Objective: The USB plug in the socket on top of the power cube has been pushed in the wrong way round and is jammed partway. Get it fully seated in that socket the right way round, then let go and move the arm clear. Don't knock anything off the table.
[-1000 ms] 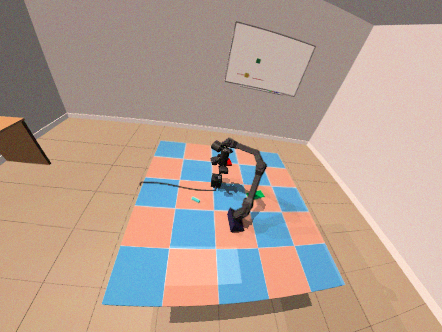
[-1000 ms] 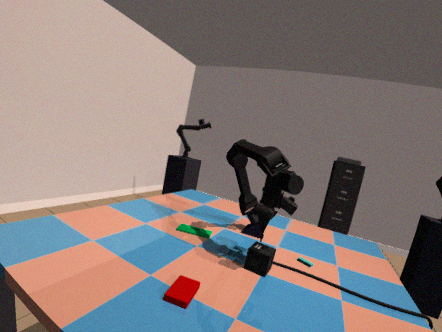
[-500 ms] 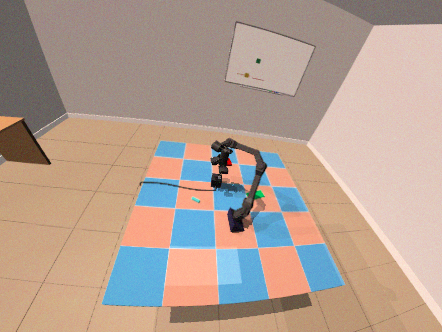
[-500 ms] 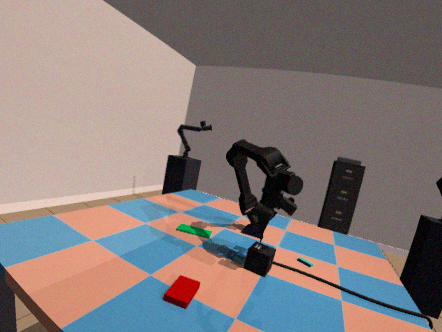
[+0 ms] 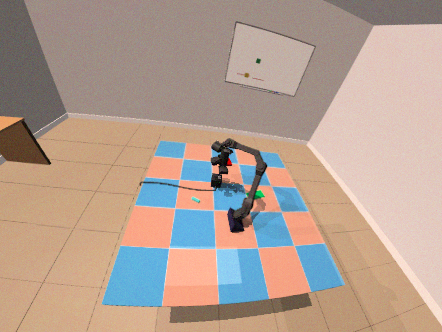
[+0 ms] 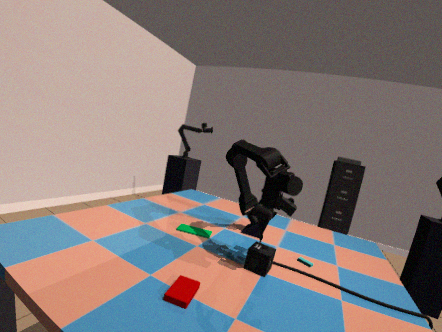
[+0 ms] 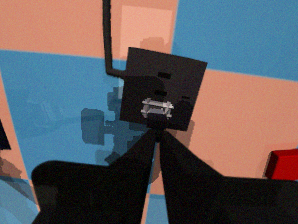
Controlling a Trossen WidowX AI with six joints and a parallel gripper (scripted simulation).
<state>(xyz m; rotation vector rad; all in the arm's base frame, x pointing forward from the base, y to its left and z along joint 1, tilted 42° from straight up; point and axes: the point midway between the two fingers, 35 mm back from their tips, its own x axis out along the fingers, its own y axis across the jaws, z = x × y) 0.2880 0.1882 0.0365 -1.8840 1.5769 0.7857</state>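
My gripper tip is now 60 mm above the USB socket. From my gripper tip the other things lie so: USB plug (20 mm below); red block (290 mm ahead, 80 mm to the right, 120 mm below); small teal piece (180 mm behind, 150 mm to the left, 130 mm below).
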